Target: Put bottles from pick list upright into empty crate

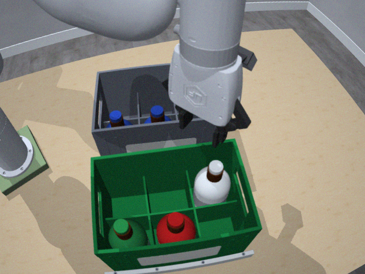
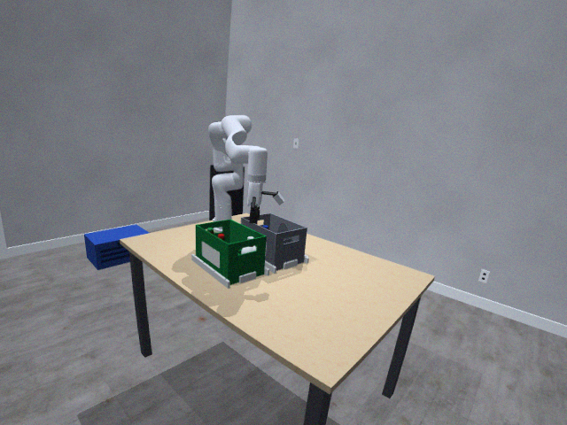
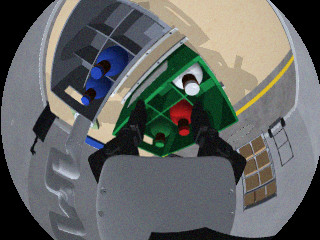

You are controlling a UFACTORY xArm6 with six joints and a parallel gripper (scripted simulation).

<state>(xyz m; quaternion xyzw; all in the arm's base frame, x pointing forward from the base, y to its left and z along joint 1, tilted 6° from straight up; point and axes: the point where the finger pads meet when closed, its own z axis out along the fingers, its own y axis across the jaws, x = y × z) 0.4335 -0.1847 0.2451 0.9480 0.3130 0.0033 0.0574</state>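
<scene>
Now: the white-label bottle 15 cm below my hand, 4 cm to the right of it and 2 cm ahead of it. Round my hand: red-label bottle (15 cm below, 11 cm to the right, 8 cm behind); then green crate (16 cm below, 8 cm behind, 7 cm to the right); then grey crate (17 cm to the left, 16 cm below, 4 cm behind).
</scene>
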